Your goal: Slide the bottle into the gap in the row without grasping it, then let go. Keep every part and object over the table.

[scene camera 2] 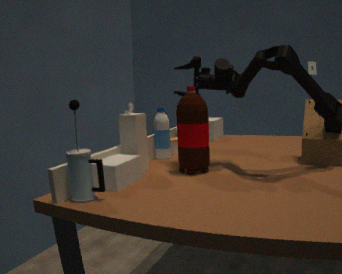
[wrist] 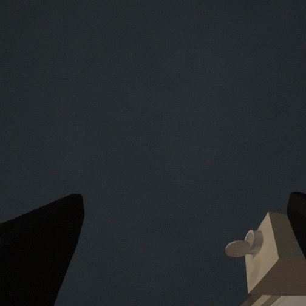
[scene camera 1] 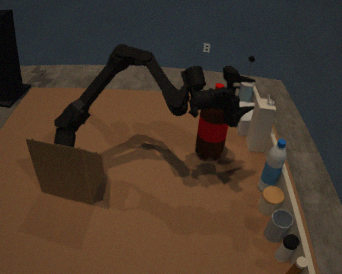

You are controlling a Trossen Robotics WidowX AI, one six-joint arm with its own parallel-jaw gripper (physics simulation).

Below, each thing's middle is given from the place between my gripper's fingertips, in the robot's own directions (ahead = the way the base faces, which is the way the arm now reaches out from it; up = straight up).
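Water bottle (scene camera 1: 277, 155): my hand 70 mm to the left of it, 120 mm short of it, 220 mm above it. From my hand: large dark brown bottle (scene camera 2: 192, 114), 70 mm to the left, 110 mm behind, 180 mm below; low white box (scene camera 2: 120, 170), 300 mm to the left, 50 mm ahead, 290 mm below.
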